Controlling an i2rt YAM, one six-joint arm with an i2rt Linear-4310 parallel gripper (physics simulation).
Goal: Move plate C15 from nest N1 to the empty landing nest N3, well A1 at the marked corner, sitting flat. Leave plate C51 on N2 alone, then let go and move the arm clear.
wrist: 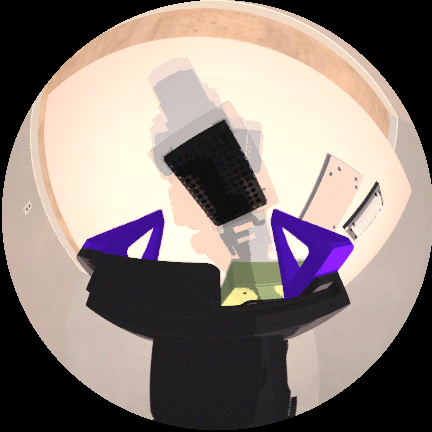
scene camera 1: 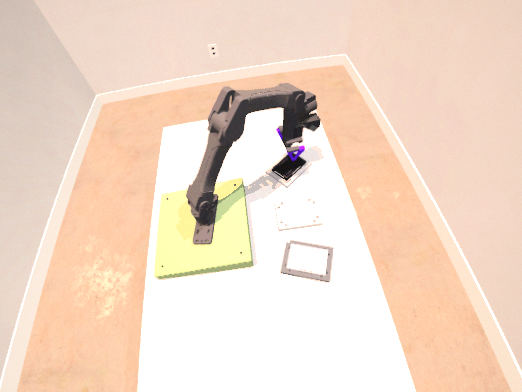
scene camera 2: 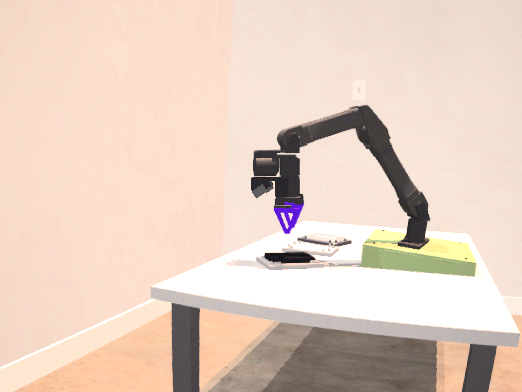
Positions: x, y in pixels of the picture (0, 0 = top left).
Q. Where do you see a black perforated plate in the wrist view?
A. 211, 165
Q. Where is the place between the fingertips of my gripper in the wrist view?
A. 217, 214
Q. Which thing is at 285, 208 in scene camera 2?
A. My gripper.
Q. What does my gripper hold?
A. Nothing.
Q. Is my gripper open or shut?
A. Open.
